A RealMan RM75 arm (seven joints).
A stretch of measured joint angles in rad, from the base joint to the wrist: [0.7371, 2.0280, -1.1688, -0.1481, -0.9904, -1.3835, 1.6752]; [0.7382, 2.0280, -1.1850, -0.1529, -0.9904, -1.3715, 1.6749]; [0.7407, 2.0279, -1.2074, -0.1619, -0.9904, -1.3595, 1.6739]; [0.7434, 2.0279, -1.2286, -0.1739, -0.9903, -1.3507, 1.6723]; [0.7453, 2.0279, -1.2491, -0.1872, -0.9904, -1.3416, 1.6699]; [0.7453, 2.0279, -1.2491, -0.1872, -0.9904, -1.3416, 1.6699]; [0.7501, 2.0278, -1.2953, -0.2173, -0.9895, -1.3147, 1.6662]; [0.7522, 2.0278, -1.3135, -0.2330, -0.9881, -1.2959, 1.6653]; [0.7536, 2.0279, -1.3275, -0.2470, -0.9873, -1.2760, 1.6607]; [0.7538, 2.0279, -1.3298, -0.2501, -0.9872, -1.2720, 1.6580]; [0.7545, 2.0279, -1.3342, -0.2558, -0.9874, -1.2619, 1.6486]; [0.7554, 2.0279, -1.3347, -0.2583, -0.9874, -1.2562, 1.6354]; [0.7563, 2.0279, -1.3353, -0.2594, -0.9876, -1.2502, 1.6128]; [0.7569, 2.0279, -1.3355, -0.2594, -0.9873, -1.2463, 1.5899]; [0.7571, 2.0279, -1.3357, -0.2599, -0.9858, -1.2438, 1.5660]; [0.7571, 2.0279, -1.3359, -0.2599, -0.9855, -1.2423, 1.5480]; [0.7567, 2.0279, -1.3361, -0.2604, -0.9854, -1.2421, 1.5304]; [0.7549, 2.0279, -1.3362, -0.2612, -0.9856, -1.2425, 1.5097]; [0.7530, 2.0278, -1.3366, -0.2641, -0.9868, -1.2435, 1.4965]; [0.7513, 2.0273, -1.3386, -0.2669, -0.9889, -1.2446, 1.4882]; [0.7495, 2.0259, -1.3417, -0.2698, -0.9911, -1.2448, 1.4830]
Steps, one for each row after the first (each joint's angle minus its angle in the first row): [0.0011, 0.0000, -0.0162, -0.0048, 0.0000, 0.0120, -0.0003]; [0.0036, -0.0001, -0.0386, -0.0138, 0.0000, 0.0240, -0.0013]; [0.0063, -0.0001, -0.0598, -0.0258, 0.0001, 0.0328, -0.0029]; [0.0082, -0.0001, -0.0803, -0.0391, 0.0000, 0.0419, -0.0053]; [0.0082, -0.0001, -0.0803, -0.0391, 0.0000, 0.0419, -0.0053]; [0.0130, -0.0002, -0.1265, -0.0692, 0.0009, 0.0688, -0.0090]; [0.0151, -0.0002, -0.1447, -0.0849, 0.0023, 0.0876, -0.0099]; [0.0165, -0.0001, -0.1587, -0.0989, 0.0031, 0.1075, -0.0145]; [0.0167, -0.0001, -0.1610, -0.1020, 0.0032, 0.1115, -0.0172]; [0.0174, -0.0001, -0.1654, -0.1077, 0.0030, 0.1216, -0.0266]; [0.0183, -0.0001, -0.1659, -0.1102, 0.0030, 0.1273, -0.0398]; [0.0192, -0.0001, -0.1665, -0.1113, 0.0028, 0.1333, -0.0624]; [0.0198, -0.0001, -0.1667, -0.1113, 0.0031, 0.1372, -0.0853]; [0.0200, -0.0001, -0.1669, -0.1118, 0.0046, 0.1397, -0.1092]; [0.0200, -0.0001, -0.1671, -0.1118, 0.0049, 0.1412, -0.1272]; [0.0196, -0.0001, -0.1673, -0.1123, 0.0050, 0.1414, -0.1448]; [0.0178, -0.0001, -0.1674, -0.1131, 0.0048, 0.1410, -0.1655]; [0.0159, -0.0002, -0.1678, -0.1160, 0.0036, 0.1400, -0.1787]; [0.0142, -0.0007, -0.1698, -0.1188, 0.0015, 0.1389, -0.1870]; [0.0124, -0.0021, -0.1729, -0.1217, -0.0007, 0.1387, -0.1922]
